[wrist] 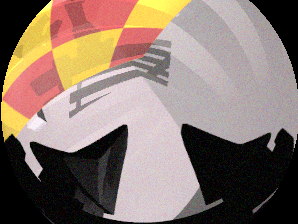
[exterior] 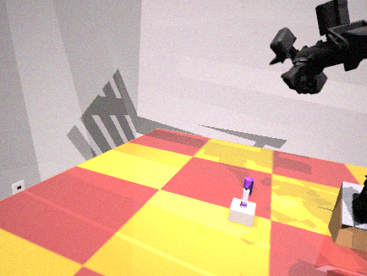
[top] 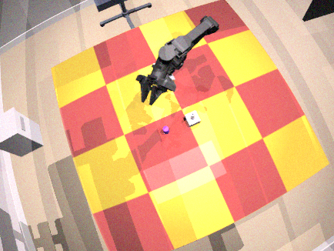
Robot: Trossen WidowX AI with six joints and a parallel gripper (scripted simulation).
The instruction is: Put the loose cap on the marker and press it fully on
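Right now my gripper tip is 2 cm short of the purple cap, 4 cm to the right of it and 36 cm above it. The rest, counted from my gripper tip: white holder block 3 cm ahead, 19 cm to the left, 36 cm below.
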